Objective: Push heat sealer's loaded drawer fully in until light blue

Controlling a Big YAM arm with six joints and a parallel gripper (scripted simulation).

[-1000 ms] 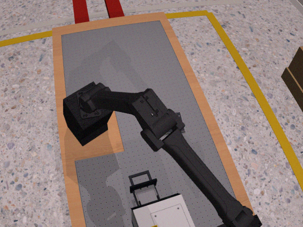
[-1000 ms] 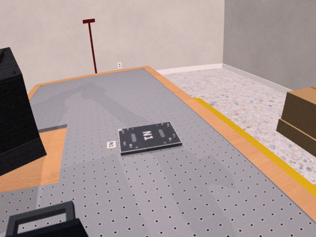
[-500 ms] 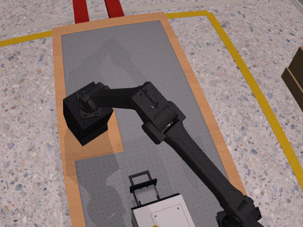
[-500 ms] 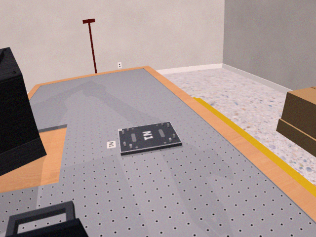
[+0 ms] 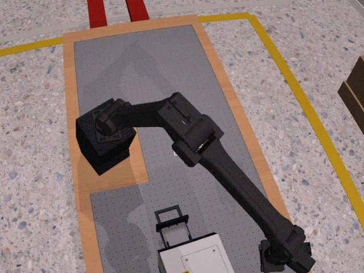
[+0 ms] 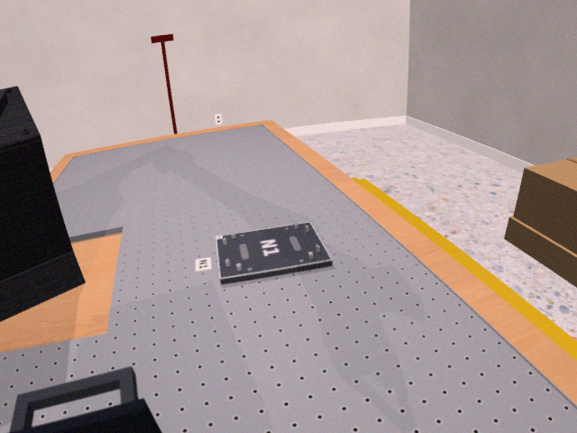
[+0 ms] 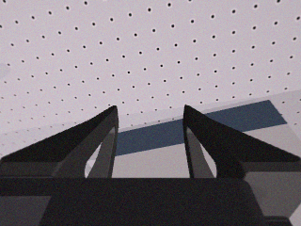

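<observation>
Right now my hand is 23 cm past the black drawer, 19 cm to the right of it and 9 cm above it.
</observation>
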